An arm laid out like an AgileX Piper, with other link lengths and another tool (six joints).
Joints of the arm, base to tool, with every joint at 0 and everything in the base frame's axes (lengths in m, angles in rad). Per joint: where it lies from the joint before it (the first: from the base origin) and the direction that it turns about. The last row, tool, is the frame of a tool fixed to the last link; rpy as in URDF.
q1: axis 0 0 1 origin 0 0 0.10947
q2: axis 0 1 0 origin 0 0 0
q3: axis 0 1 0 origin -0.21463 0 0.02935
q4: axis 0.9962 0 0.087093 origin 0.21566 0 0.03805
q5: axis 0 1 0 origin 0 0 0
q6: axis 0.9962 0 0.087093 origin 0.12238 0 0.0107
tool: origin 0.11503 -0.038 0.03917 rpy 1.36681 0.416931 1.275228
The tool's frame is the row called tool.
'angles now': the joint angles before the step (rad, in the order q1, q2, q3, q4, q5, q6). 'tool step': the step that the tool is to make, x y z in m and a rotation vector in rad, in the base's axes. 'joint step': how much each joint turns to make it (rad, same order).
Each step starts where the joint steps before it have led.
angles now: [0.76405 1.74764 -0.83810 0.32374 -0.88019 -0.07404]
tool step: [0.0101 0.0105 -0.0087 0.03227 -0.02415 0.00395]
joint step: [-0.00022 0.11431 -0.06438 -0.02518 -0.08304 0.04367]
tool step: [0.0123 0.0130 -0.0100 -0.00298 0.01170 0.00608]
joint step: [-0.00095 0.08240 -0.08864 -0.00421 0.01867 0.00463]
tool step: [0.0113 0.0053 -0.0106 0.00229 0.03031 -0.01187]
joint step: [-0.00221 0.05473 -0.06887 0.02213 0.03614 -0.00011]
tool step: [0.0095 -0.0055 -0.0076 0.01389 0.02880 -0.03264]
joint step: [-0.00907 0.02755 -0.03556 0.03740 0.02058 0.00004]
